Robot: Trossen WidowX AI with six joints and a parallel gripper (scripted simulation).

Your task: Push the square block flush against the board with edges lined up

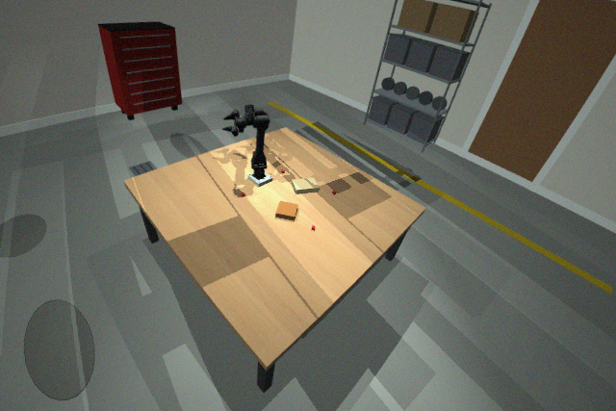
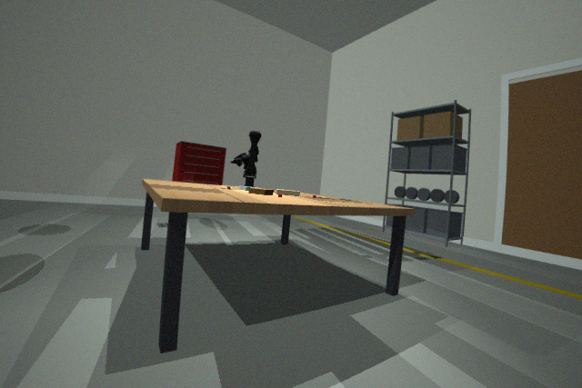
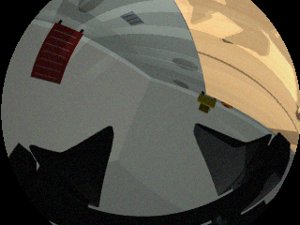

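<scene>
Right now the square block is 720 mm ahead of my gripper tip, 200 mm below it and 100 mm to the right of it. From my gripper tip the other things lie so: board (630 mm ahead, 200 mm below, 140 mm to the left).
</scene>
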